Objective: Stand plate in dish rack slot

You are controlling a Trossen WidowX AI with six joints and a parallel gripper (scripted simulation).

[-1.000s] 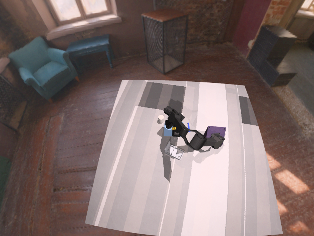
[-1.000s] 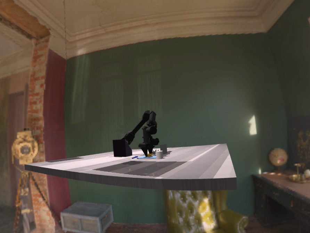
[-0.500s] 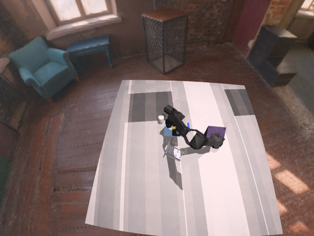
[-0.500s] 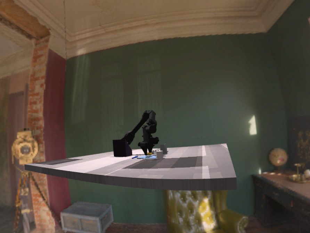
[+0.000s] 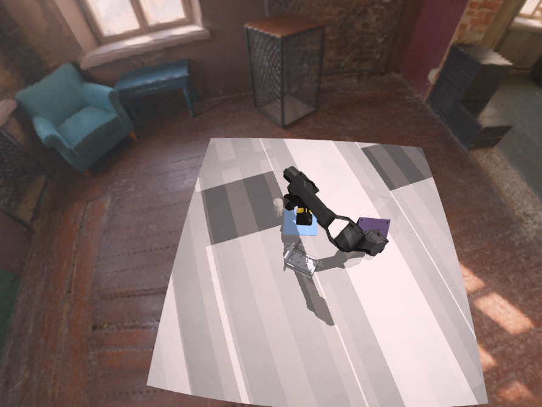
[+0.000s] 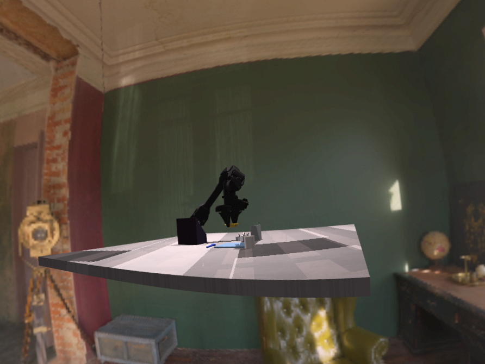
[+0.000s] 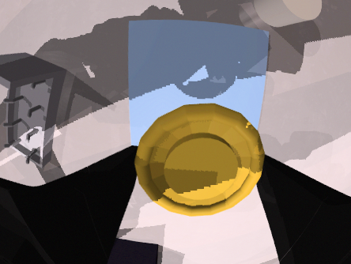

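Now: the grey dish rack 2 cm ahead of my gripper tip, 19 cm to the left of it and 7 cm below it. The rest, counted from my gripper tip: blue spoon: 11 cm behind, 1 cm to the right, 9 cm below; then light blue mat: 1 cm ahead, 1 cm to the right, 9 cm below; then yellow plate: 1 cm above.
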